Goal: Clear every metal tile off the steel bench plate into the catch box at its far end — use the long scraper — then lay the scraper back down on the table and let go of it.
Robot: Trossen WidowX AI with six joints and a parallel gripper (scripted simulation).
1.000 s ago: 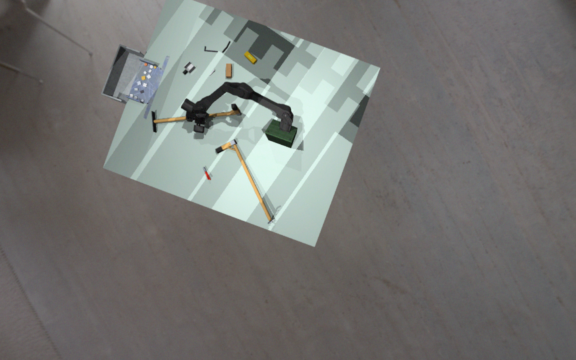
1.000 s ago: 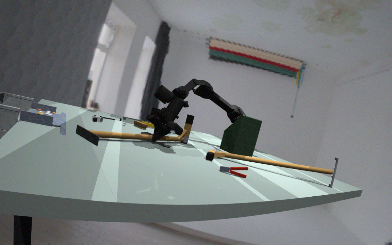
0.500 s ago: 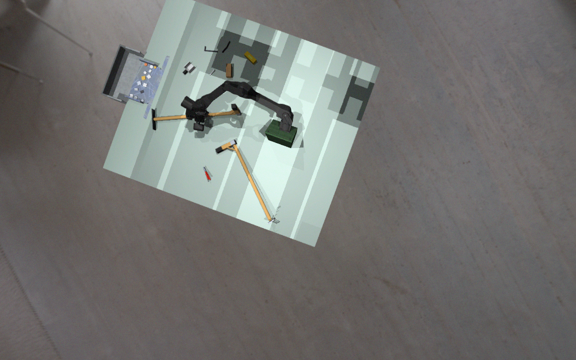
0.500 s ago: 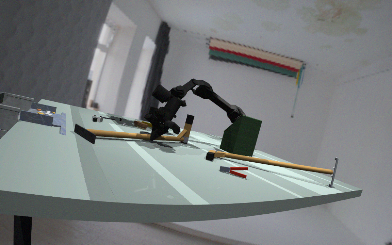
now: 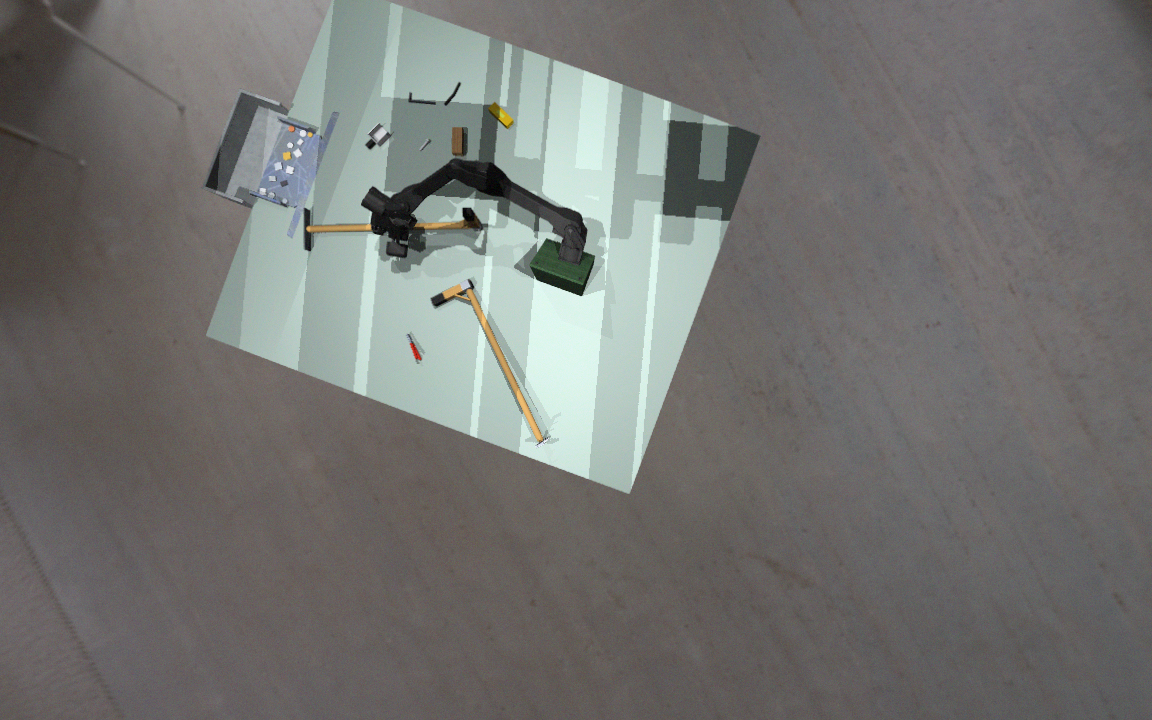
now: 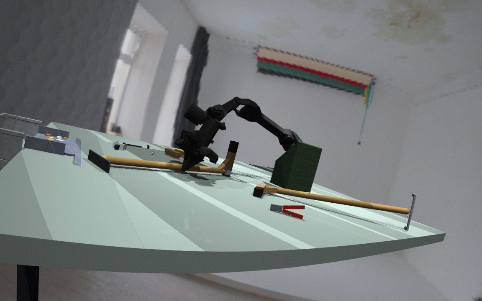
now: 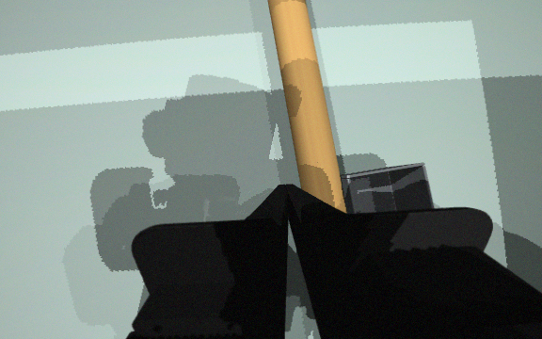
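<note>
My gripper tip is now 50 mm below the long scraper, 20 mm short of it and 10 mm to the left of it. Round my gripper tip: wooden block: 350 mm to the right, 100 mm behind; then small grey box: 50 mm to the right; then red-handled tool: 350 mm to the left, 160 mm behind.
</note>
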